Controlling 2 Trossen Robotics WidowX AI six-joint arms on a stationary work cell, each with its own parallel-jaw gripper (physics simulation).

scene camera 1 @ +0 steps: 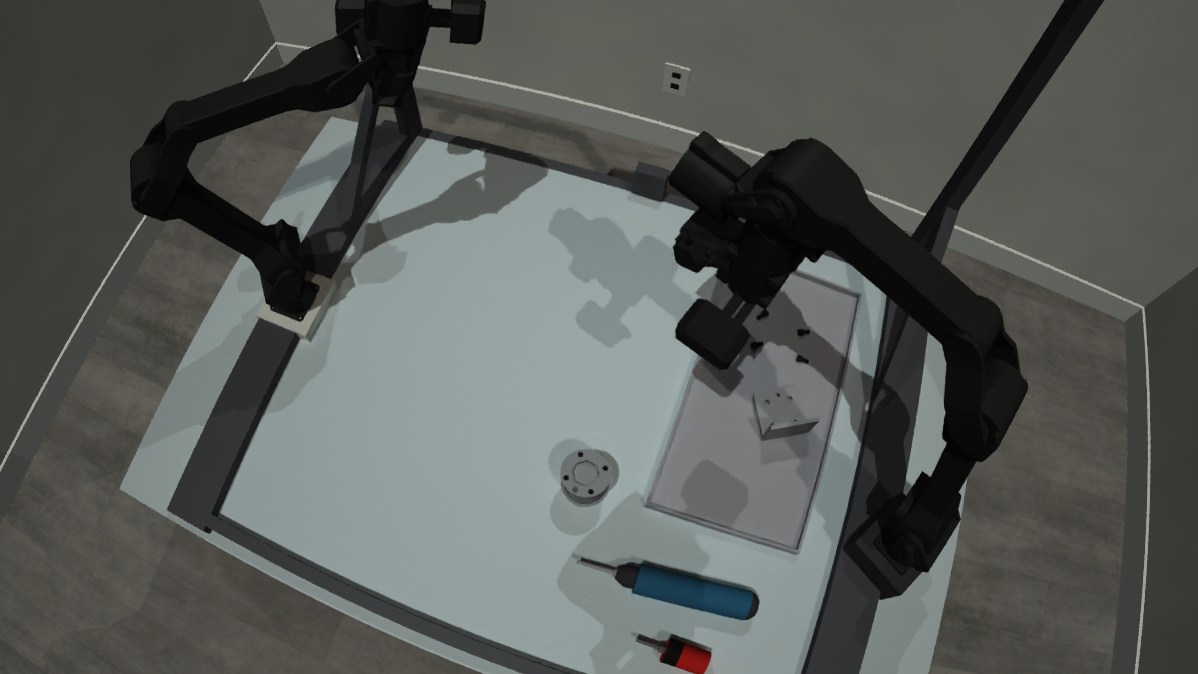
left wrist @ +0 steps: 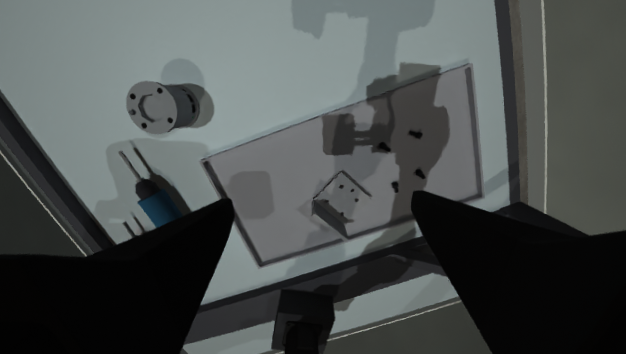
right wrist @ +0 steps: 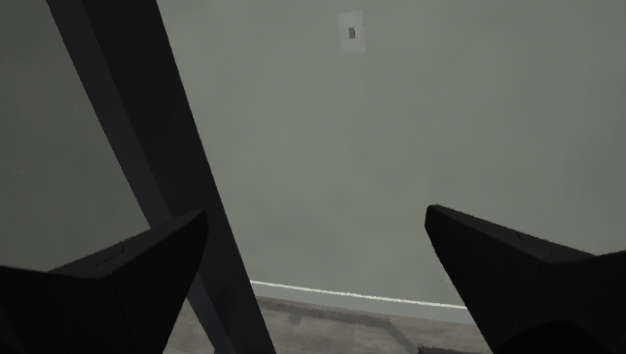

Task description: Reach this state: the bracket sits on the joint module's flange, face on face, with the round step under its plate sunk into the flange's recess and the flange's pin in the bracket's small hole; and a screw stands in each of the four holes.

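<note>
The round grey joint module stands upright on the table, its flange up with an open recess, dark holes and a small pin. The grey bracket lies in the tray, one plate with small holes visible and another plate sticking up. Several black screws lie loose in the tray beyond the bracket, among them one screw and another screw. My left gripper is open and empty, high above the tray. My right gripper is open and empty, facing the wall, away from the table.
The shallow grey tray lies at the right of the table in the scene view. A blue screwdriver lies near the table's front edge, with a red-handled tool beside it. Dark frame beams border the table.
</note>
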